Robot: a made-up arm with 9 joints. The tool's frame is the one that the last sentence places.
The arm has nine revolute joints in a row. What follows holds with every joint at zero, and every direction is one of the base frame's.
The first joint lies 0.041 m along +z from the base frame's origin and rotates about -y.
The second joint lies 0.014 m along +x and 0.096 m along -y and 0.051 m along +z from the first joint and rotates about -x.
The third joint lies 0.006 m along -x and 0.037 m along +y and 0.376 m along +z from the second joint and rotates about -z.
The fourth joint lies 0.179 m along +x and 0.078 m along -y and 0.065 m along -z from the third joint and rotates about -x.
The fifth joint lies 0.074 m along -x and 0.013 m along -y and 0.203 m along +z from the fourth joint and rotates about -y.
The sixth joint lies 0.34 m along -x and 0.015 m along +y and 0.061 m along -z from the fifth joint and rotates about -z.
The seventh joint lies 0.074 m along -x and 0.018 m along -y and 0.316 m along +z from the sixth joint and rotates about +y.
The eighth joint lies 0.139 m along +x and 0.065 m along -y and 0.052 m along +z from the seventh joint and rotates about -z.
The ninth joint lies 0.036 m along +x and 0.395 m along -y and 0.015 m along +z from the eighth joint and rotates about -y.
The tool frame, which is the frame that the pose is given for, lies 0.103 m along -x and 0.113 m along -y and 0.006 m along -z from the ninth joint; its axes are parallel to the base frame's.
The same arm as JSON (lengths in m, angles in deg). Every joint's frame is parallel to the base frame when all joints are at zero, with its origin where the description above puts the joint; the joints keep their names.
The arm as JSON. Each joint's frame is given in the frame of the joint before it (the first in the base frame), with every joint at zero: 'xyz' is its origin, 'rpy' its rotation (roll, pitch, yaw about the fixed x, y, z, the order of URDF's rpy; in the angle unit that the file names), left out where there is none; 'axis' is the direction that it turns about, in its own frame. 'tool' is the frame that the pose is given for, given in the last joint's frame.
{"units": {"length": "m", "angle": "deg"}, "joints": [{"name": "joint 1", "type": "revolute", "origin": {"xyz": [0.0, 0.0, 0.041]}, "axis": "-y"}, {"name": "joint 2", "type": "revolute", "origin": {"xyz": [0.014, -0.096, 0.051]}, "axis": "-x"}, {"name": "joint 3", "type": "revolute", "origin": {"xyz": [-0.006, 0.037, 0.376]}, "axis": "-z"}, {"name": "joint 4", "type": "revolute", "origin": {"xyz": [0.179, -0.078, -0.065]}, "axis": "-x"}, {"name": "joint 5", "type": "revolute", "origin": {"xyz": [-0.074, -0.013, 0.203]}, "axis": "-y"}, {"name": "joint 6", "type": "revolute", "origin": {"xyz": [-0.34, 0.015, -0.061]}, "axis": "-z"}, {"name": "joint 7", "type": "revolute", "origin": {"xyz": [-0.074, -0.018, 0.316]}, "axis": "+y"}, {"name": "joint 8", "type": "revolute", "origin": {"xyz": [0.139, -0.065, 0.052]}, "axis": "-z"}, {"name": "joint 9", "type": "revolute", "origin": {"xyz": [0.036, -0.395, 0.015]}, "axis": "-y"}], "tool": {"origin": {"xyz": [-0.103, -0.113, -0.006]}}}
